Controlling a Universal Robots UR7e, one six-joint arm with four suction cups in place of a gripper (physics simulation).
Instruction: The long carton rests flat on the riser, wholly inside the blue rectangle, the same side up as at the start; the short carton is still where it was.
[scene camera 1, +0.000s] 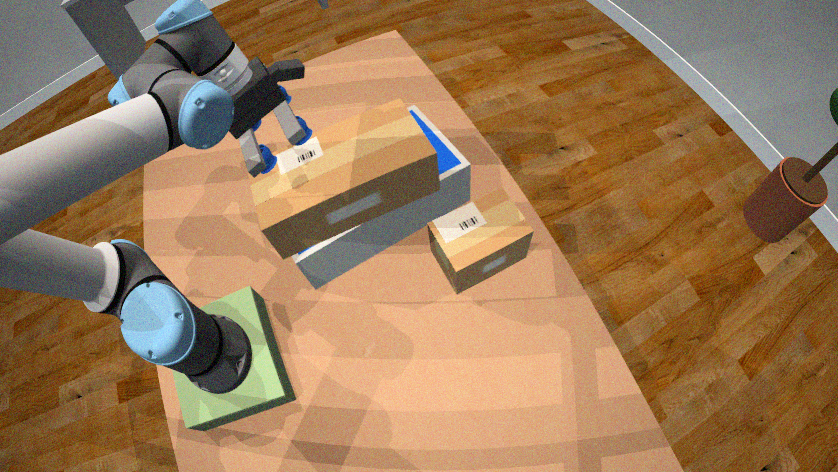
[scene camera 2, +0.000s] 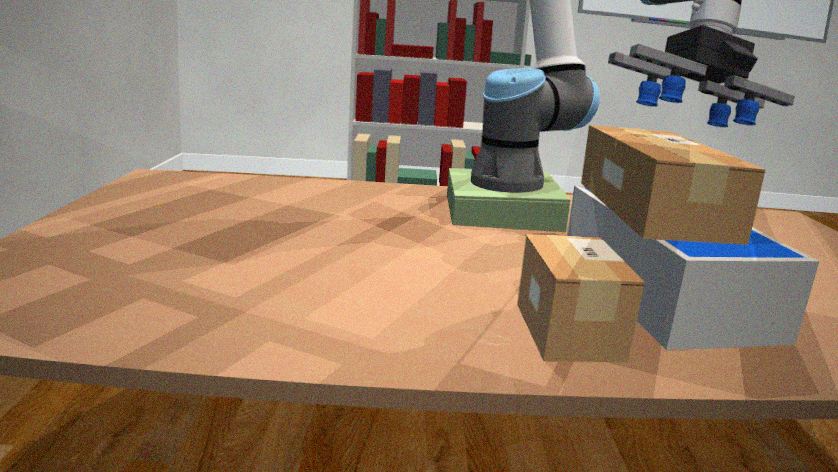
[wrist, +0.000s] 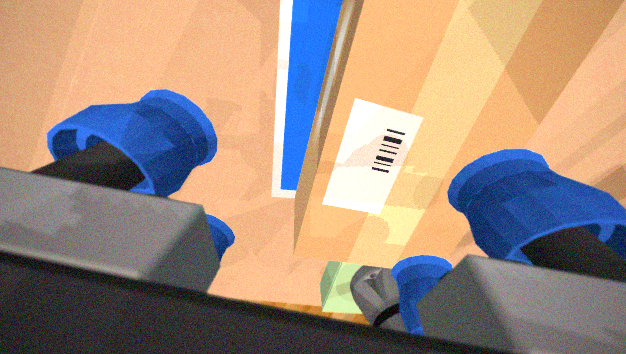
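Pixels of known places: end effector, tool point: (scene camera 1: 276, 131) (scene camera 2: 695, 112) (wrist: 320, 214); arm's base, origin of the base link: (scene camera 1: 218, 355) (scene camera 2: 506, 182) (wrist: 382, 280).
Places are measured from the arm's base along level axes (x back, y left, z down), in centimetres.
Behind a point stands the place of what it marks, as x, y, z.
Observation:
The long brown carton (scene camera 1: 351, 170) @[-38.4, 9.0, -15.8] (scene camera 2: 680, 205) @[-51.6, 8.7, -10.2] (wrist: 390, 60) @[-38.7, 18.3, -15.8] lies on the grey riser (scene camera 1: 387, 240) @[-39.9, 5.9, 3.9] (scene camera 2: 738, 304) @[-58.7, 15.3, 0.4] (wrist: 278, 150) @[-29.1, 25.1, -5.5], barcode label up and looking flat. It is turned askew to the riser, and its end nearer the robot base sticks out past the riser's end. Blue rectangle (scene camera 1: 436, 149) @[-55.6, 12.8, -5.5] (scene camera 2: 738, 250) @[-55.0, 16.3, -5.5] (wrist: 305, 75) @[-37.8, 22.9, -5.5] shows at the other end and along one side. The rest is hidden under the carton. The short carton (scene camera 1: 492, 234) @[-54.4, -7.1, -3.8] (scene camera 2: 592, 304) @[-61.3, -5.9, -0.9] stands on the table beside the riser, label up. My gripper (scene camera 1: 277, 126) @[-30.3, 21.6, -20.2] (scene camera 2: 697, 102) @[-30.3, 21.6, -20.2] is open, its cups above the long carton and apart from it.
The green base block (scene camera 1: 266, 357) @[-9.4, -4.9, 0.3] (scene camera 2: 509, 212) @[-10.7, -1.9, 3.3] (wrist: 337, 295) @[4.7, 9.6, -0.4] carries the arm on the wooden table (scene camera 1: 445, 386) @[-34.8, -23.4, 6.5] (scene camera 2: 293, 263) @[-31.6, -41.1, 6.5]. A bookshelf (scene camera 2: 410, 125) stands behind the table in scene camera 2. A potted plant (scene camera 1: 777, 202) stands on the floor at the right in scene camera 1.

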